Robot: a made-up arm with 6 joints.
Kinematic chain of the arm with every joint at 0, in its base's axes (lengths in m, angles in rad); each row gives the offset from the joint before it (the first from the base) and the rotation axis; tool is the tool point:
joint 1: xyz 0 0 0.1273 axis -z
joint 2: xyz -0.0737 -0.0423 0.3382 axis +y
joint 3: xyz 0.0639 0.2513 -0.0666 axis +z
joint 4: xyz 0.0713 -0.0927 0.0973 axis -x
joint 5: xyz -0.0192 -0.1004 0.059 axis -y
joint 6: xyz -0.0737 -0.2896 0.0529 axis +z
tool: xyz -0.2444 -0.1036 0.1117
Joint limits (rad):
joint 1: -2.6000..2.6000
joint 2: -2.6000..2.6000
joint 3: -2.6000..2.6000
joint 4: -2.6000..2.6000
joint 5: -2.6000..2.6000
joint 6: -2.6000..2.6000
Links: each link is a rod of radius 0.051 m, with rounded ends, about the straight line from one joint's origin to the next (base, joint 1, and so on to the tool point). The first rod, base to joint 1, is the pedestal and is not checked.
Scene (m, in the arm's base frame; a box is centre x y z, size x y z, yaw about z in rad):
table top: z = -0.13
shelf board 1: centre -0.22 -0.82 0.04 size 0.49 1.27 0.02 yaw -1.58
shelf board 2: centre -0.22 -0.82 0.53 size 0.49 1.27 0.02 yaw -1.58
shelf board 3: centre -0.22 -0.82 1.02 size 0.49 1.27 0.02 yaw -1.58
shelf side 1: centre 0.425 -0.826 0.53 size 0.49 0.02 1 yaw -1.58
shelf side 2: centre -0.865 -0.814 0.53 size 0.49 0.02 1 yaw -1.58
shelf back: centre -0.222 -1.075 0.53 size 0.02 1.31 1 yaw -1.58
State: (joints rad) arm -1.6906 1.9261 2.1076 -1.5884 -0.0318 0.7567
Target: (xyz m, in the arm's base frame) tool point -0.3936 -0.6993 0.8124
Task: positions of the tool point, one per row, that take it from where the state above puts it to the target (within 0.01 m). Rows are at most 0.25 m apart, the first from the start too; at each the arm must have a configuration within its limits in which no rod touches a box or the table.
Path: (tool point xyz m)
1: -0.3681 -0.7607 0.3380
2: -0.5336 -0.6731 0.3701
3: -0.6575 -0.5597 0.4092
4: -0.7392 -0.4344 0.4588
5: -0.7803 -0.3082 0.5178
6: -0.7727 -0.3873 0.5565
7: -0.7338 -0.4760 0.6108
8: -0.6582 -0.5654 0.6760
9: -0.5438 -0.6441 0.7456
10: -0.3936 -0.6993 0.8124

